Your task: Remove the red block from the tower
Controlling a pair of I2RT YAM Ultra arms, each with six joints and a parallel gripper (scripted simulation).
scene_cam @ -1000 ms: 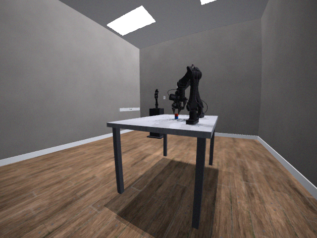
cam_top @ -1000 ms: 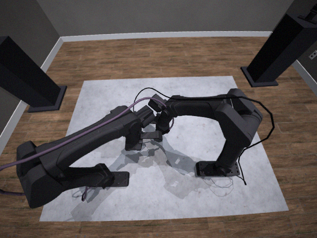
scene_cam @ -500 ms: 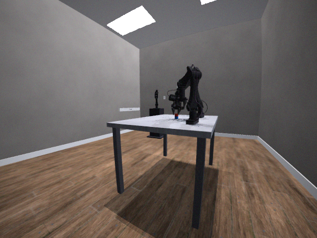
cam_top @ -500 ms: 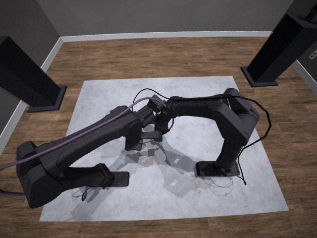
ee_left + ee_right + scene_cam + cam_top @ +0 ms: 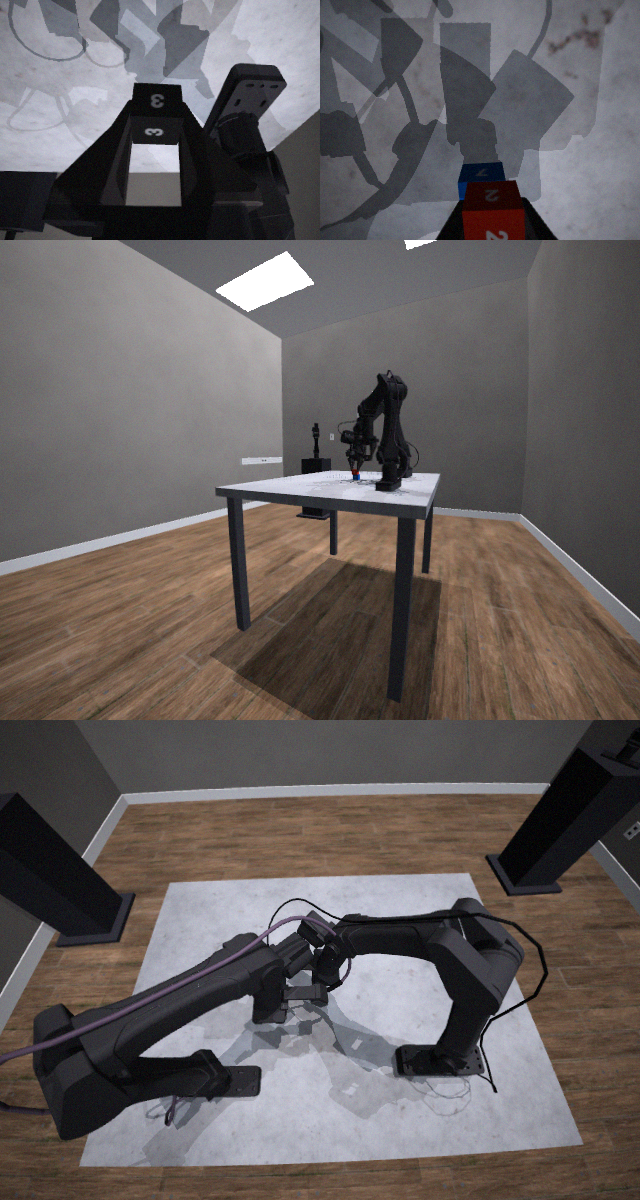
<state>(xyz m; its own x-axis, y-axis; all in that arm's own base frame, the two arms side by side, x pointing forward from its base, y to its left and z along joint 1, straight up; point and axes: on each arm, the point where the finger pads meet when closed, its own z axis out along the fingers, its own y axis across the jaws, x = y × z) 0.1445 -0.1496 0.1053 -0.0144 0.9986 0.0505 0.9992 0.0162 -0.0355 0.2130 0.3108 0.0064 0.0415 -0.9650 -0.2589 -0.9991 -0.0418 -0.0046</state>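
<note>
Right now the blue block showing 7 is 1 cm behind my right hand, 1 cm to the right of it and 4 cm below it. Round my right hand: black block showing 3 (11 cm behind, 12 cm to the left, 7 cm above); red block showing 2 (1 cm to the right, 1 cm below).
Now: the black block showing 3 right at my left hand. From my left hand the other things lie so: red block showing 2: 12 cm to the right, 11 cm ahead, 8 cm below; then blue block showing 7: 12 cm to the right, 11 cm below, 10 cm ahead.
</note>
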